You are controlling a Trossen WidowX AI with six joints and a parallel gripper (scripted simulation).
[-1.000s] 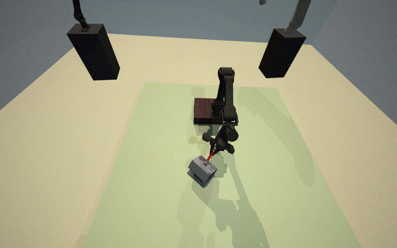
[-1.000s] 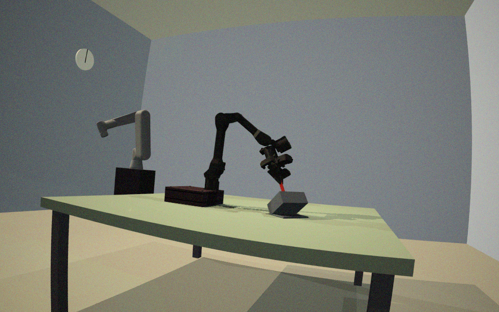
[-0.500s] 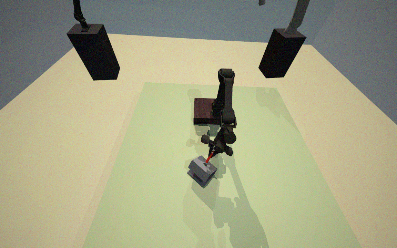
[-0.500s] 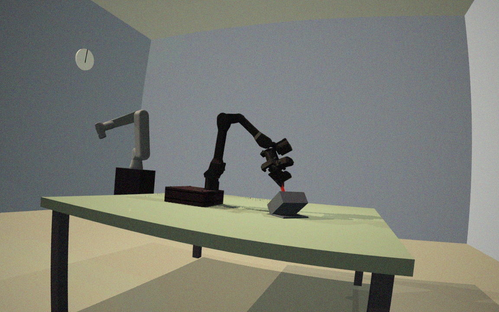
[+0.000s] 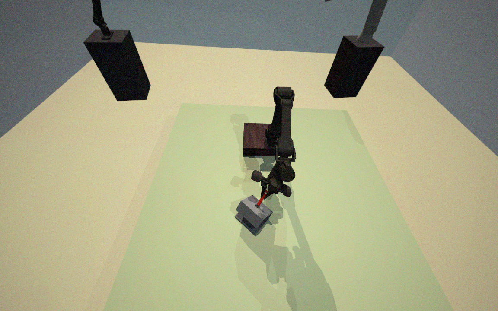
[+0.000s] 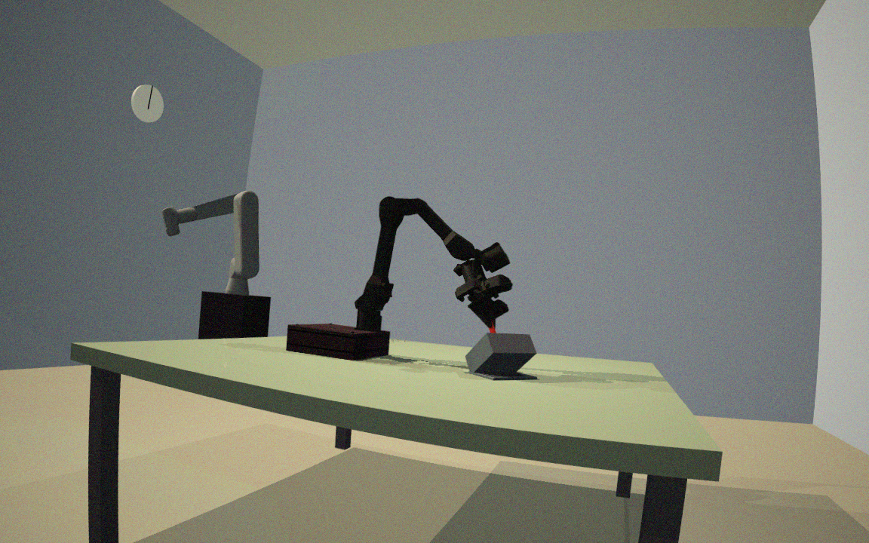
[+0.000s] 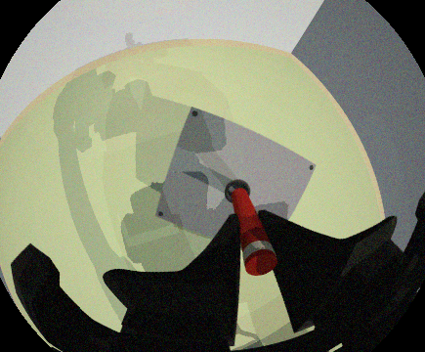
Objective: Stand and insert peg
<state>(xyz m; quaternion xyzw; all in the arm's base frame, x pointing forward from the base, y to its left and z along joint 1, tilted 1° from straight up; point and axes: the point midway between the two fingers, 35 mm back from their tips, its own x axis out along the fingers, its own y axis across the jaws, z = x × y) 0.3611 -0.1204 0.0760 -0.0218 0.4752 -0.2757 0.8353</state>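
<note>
The grey sloped panel is 60 mm below my gripper tip, 40 mm to the right of it and 30 mm ahead of it. From my gripper tip the other things lie so: red peg (10 mm to the left, 10 mm behind, 10 mm above).
</note>
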